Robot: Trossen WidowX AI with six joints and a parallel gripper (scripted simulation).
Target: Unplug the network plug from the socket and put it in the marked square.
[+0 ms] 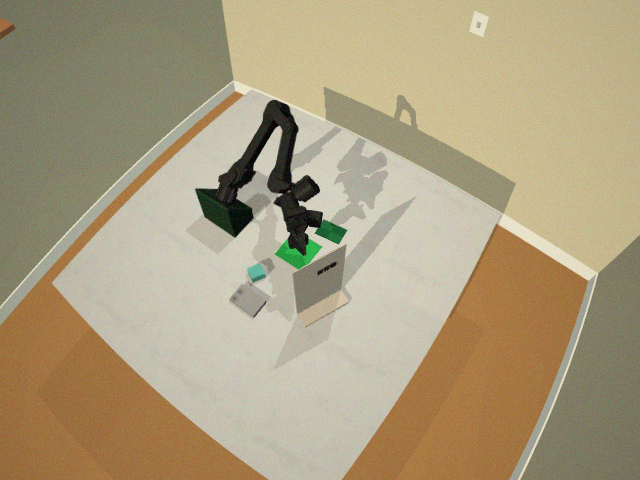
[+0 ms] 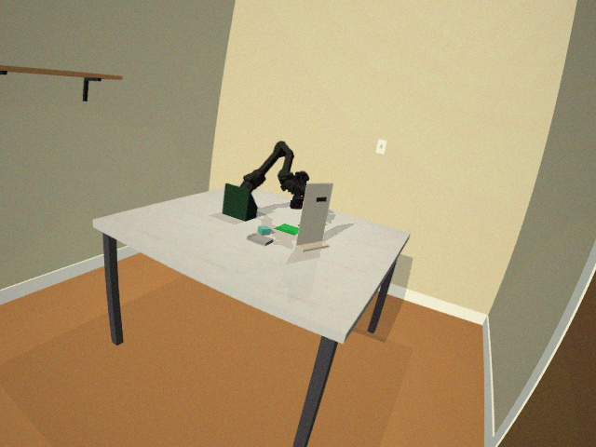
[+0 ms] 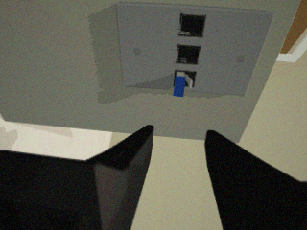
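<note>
The network plug lies 6 cm ahead of my gripper tip and 3 cm to the right of it. Also, from my gripper tip: green marked square: 23 cm below, 10 cm to the left, 9 cm behind; pale thin tab: 6 cm ahead, 3 cm to the right, 1 cm above; upright grey panel: 9 cm below, 8 cm ahead, 3 cm to the right.
</note>
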